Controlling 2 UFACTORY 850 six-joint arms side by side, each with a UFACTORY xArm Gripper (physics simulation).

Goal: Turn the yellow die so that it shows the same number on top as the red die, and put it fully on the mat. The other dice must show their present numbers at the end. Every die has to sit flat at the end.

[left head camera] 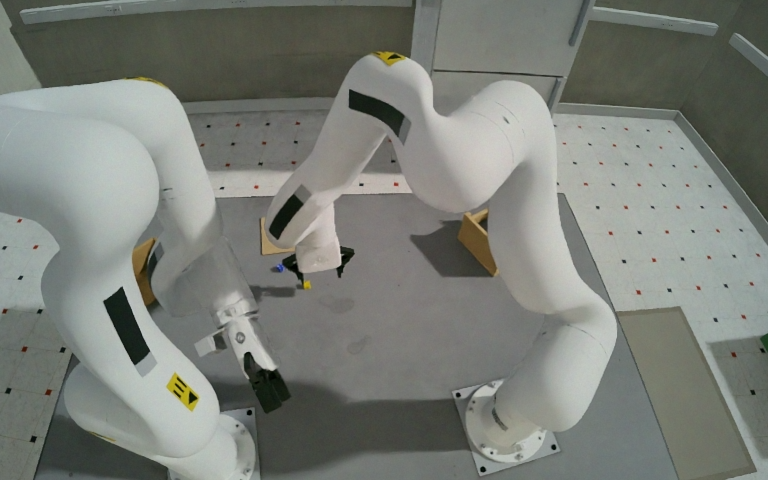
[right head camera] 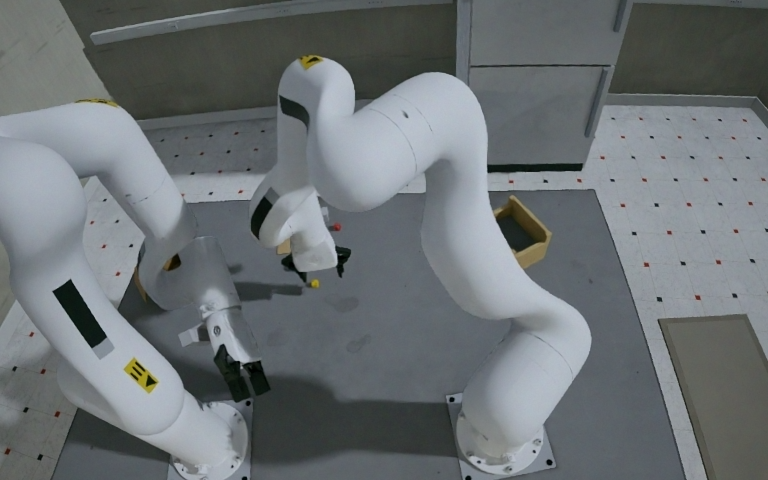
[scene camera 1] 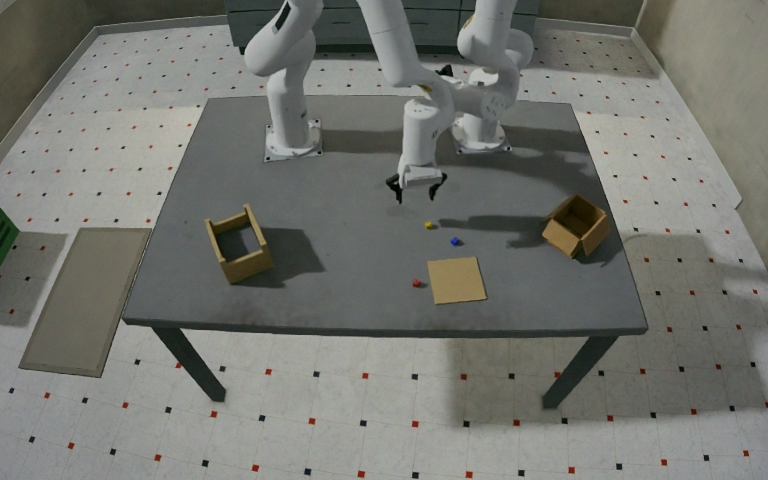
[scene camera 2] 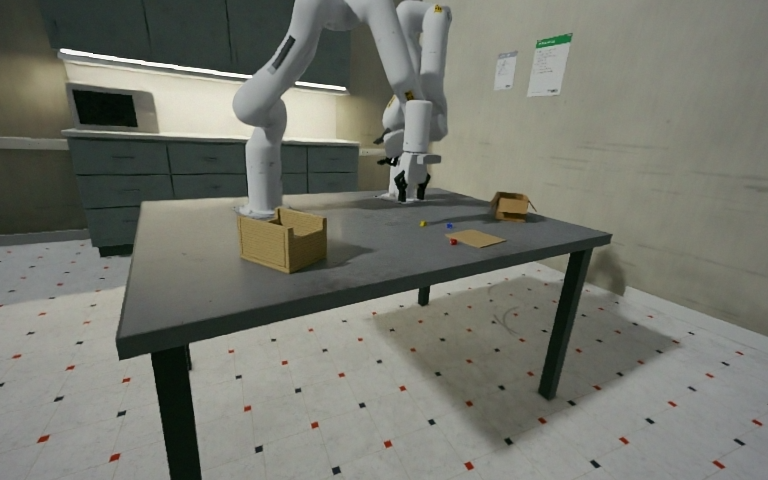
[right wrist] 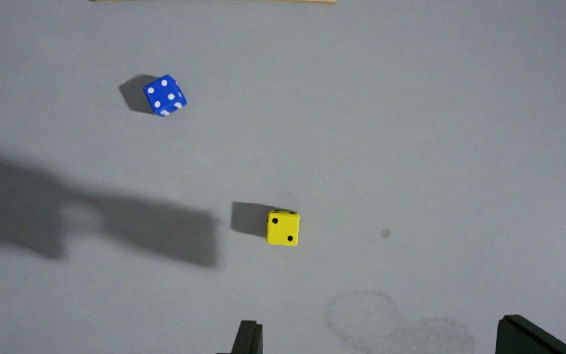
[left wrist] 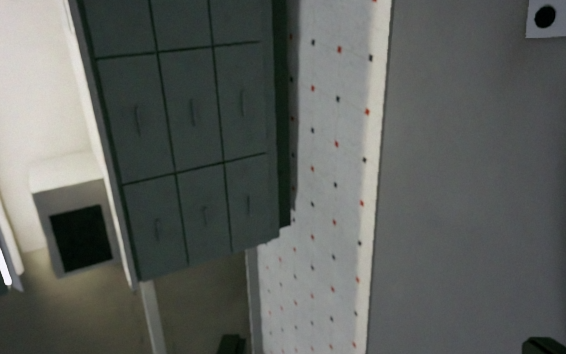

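The yellow die (left head camera: 306, 285) (right head camera: 314, 283) (scene camera 1: 428, 225) (scene camera 2: 423, 223) (right wrist: 283, 228) lies flat, two on top. The blue die (left head camera: 279, 268) (scene camera 1: 455, 241) (scene camera 2: 449, 225) (right wrist: 162, 94) lies flat between it and the tan mat (left head camera: 270, 244) (scene camera 1: 456, 283) (scene camera 2: 478, 238), four on top. The red die (right head camera: 337, 226) (scene camera 1: 416, 283) (scene camera 2: 453, 241) lies beside the mat; its top number is too small to read. My right gripper (left head camera: 321, 277) (right head camera: 323, 277) (scene camera 1: 416, 200) (right wrist: 379, 332) is open and empty, pointing down above the table near the yellow die. My left gripper (left head camera: 276, 403) (right head camera: 251, 394) (left wrist: 387, 345) is open and empty, away from the dice.
In scene camera 1, a wooden box (scene camera 1: 249, 267) stands at the left of the table (scene camera 1: 351, 294), and an open cardboard box (scene camera 1: 560, 233) stands at the right. The left arm's base (scene camera 1: 481, 138) is behind the right gripper there.
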